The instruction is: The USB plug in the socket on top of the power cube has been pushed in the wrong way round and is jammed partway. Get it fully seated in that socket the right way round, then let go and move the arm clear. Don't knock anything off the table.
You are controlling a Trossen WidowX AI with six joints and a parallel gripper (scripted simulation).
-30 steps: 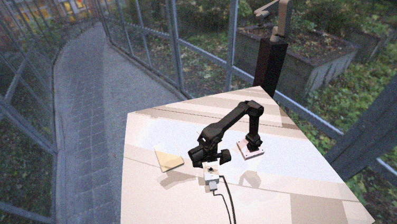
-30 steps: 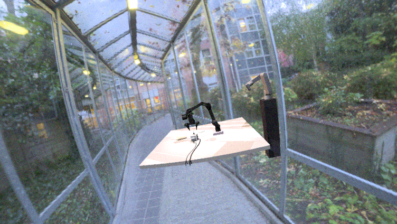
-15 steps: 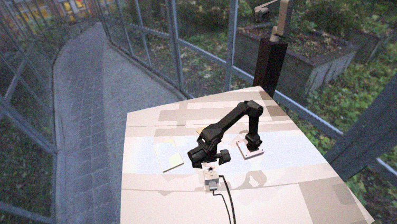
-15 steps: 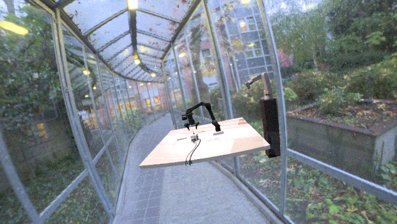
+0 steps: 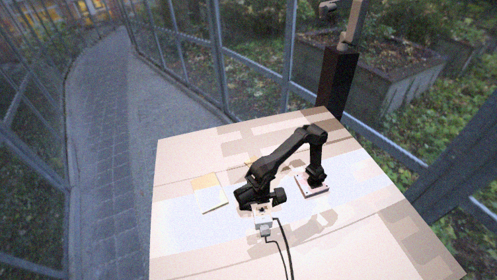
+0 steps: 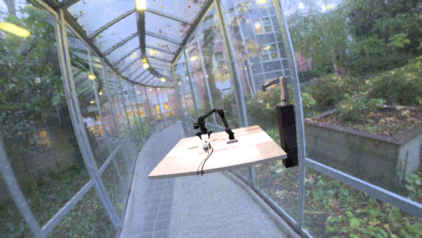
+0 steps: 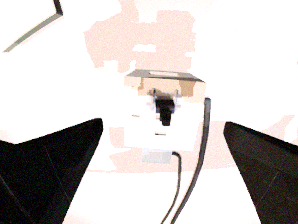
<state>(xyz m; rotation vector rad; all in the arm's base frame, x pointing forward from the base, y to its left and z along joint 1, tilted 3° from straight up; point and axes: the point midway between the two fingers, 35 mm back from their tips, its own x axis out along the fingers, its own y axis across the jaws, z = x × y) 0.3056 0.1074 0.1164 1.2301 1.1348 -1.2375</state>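
My gripper tip is now 20 mm above the usb plug. The rest, counted from my gripper tip: flat tan pad: 230 mm ahead, 210 mm to the right, 100 mm below.
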